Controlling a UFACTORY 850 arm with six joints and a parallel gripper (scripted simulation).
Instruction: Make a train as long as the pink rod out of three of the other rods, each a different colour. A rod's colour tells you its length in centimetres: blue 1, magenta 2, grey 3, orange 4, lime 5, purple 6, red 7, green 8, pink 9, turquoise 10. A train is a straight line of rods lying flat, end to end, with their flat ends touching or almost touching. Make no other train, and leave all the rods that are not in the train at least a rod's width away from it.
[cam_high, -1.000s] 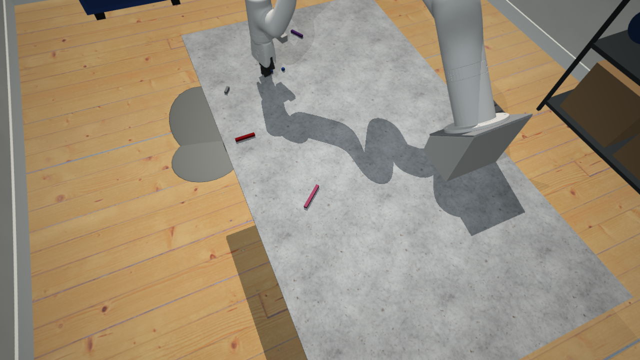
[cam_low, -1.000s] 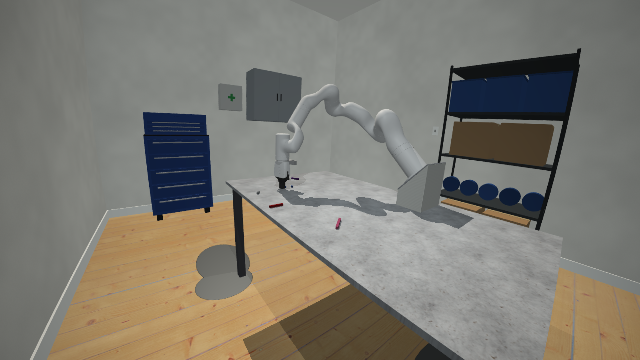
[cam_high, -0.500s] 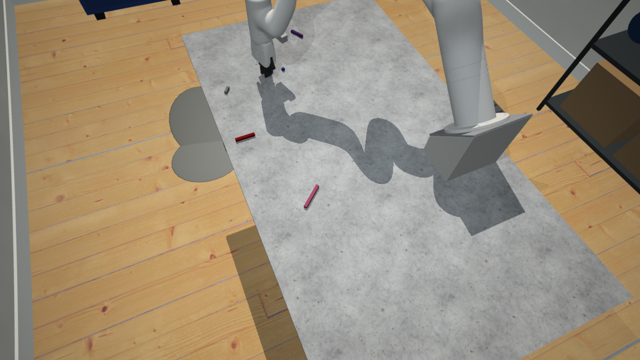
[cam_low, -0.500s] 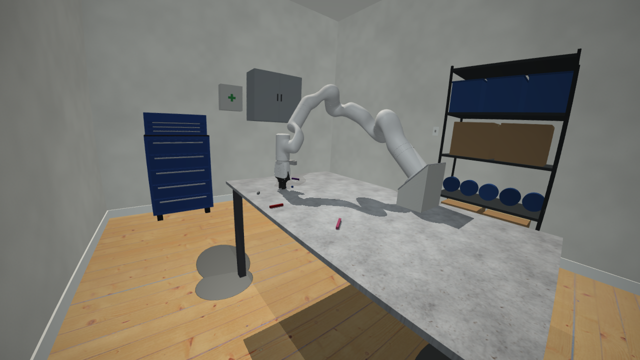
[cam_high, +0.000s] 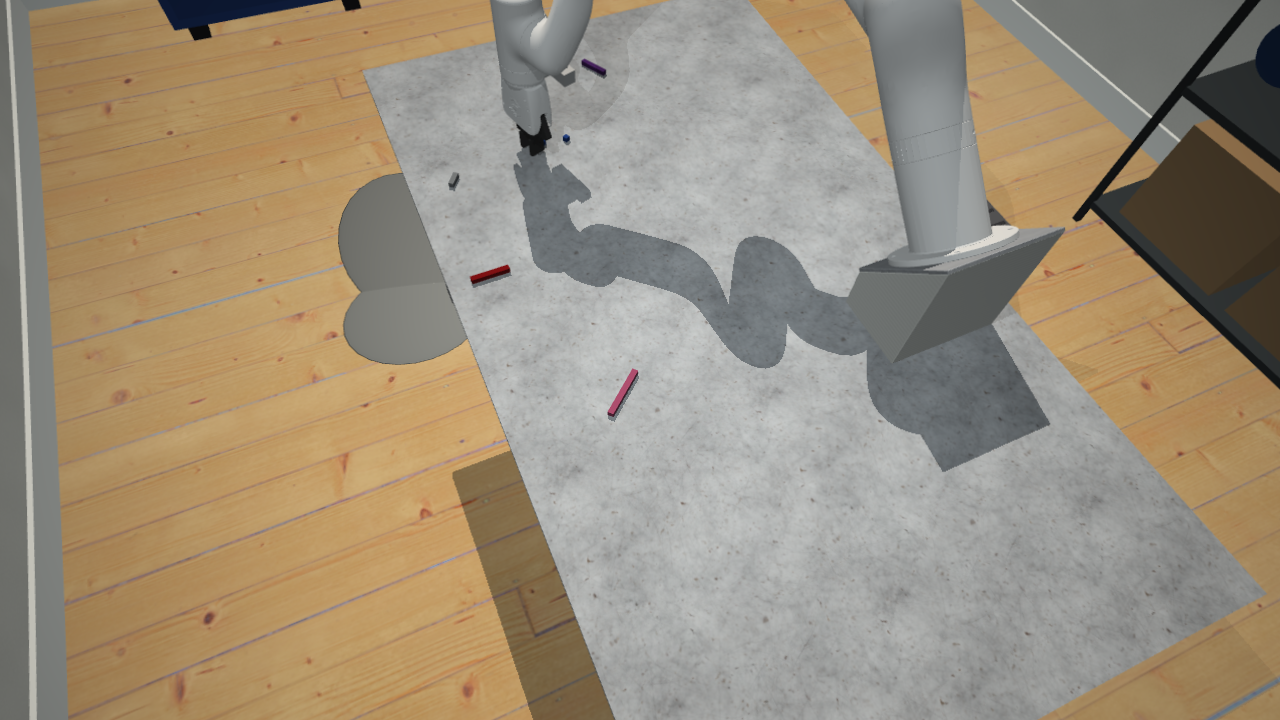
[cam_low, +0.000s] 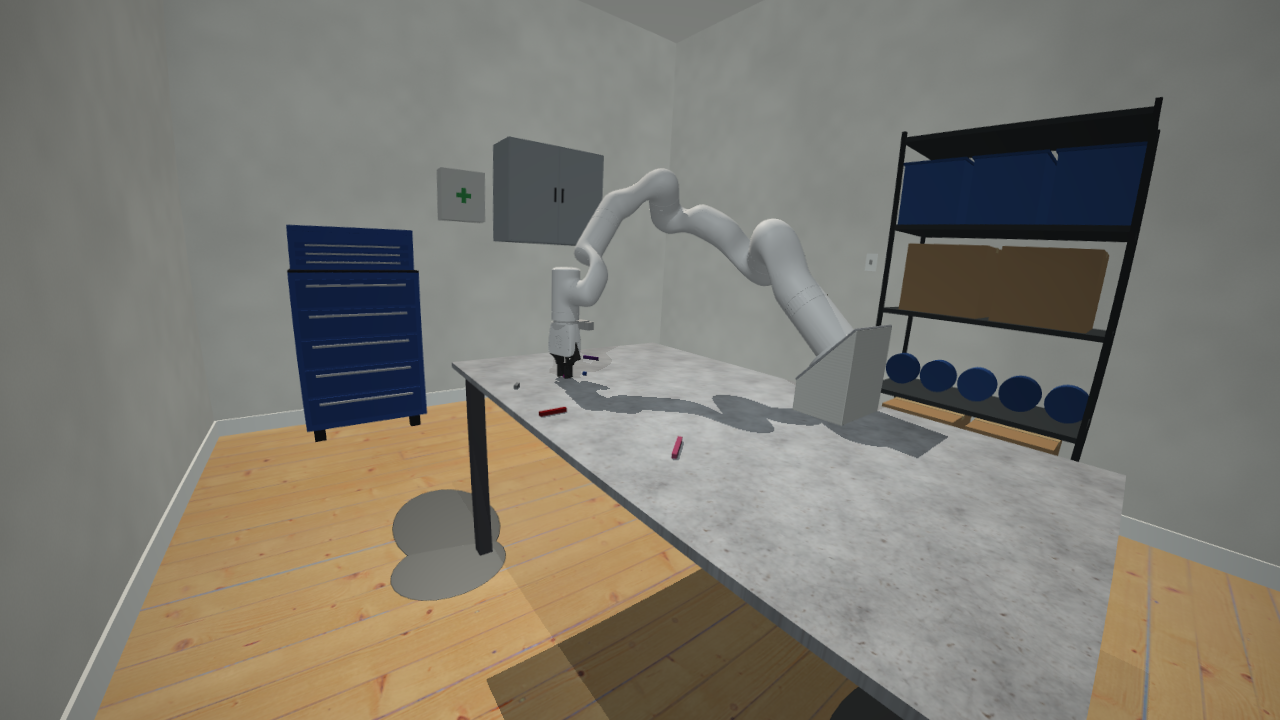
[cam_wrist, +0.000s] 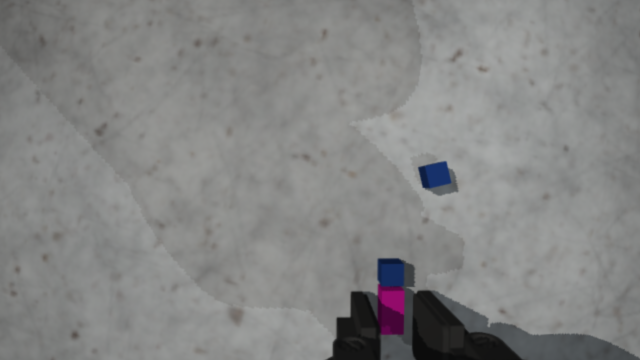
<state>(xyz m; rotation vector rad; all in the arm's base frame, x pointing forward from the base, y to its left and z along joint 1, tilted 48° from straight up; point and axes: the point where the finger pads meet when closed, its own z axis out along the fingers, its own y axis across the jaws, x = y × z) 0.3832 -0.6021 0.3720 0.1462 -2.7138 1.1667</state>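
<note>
My gripper is now 2 cm above the magenta rod and 1 cm past it. The rest, counted from my hand: grey rod (17 cm ahead, 2 cm below, 1 cm to the left); red rod (25 cm to the left, 21 cm ahead, 2 cm below); purple rod (23 cm behind, 16 cm to the right, 2 cm below).
</note>
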